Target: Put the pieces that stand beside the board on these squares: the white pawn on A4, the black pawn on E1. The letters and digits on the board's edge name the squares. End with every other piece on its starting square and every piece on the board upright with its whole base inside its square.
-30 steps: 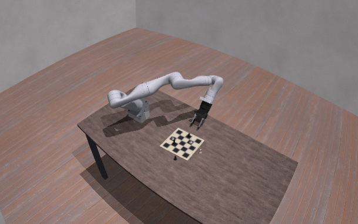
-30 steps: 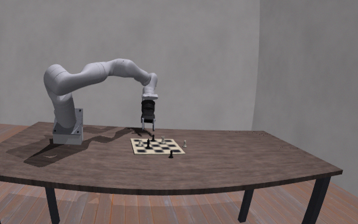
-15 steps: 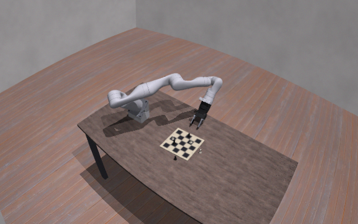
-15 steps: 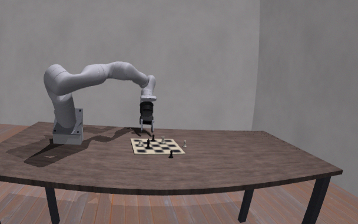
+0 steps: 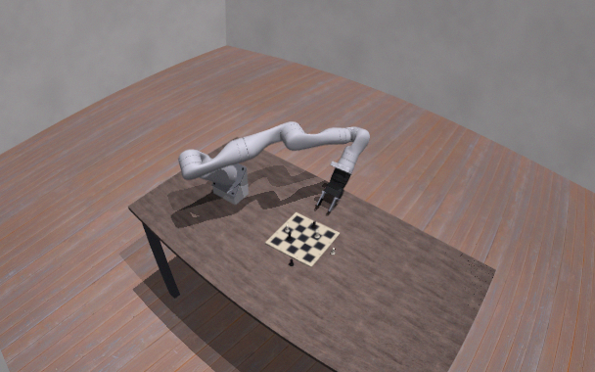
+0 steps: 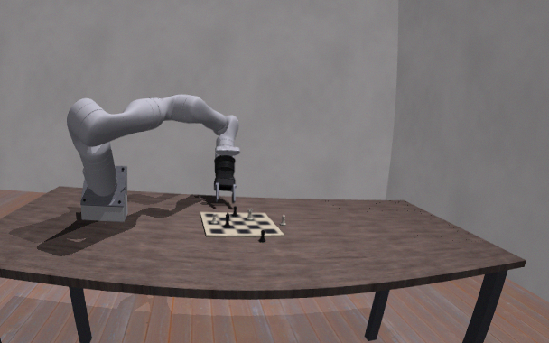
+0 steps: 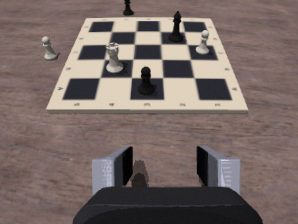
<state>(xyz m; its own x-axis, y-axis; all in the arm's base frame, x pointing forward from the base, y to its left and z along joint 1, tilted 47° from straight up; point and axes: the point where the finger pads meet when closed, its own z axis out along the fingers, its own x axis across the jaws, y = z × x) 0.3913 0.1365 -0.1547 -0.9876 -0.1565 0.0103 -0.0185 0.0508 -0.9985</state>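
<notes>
Now: hand 190 mm to the left of the chessboard, 40 mm short of it and 40 mm above it.
</notes>
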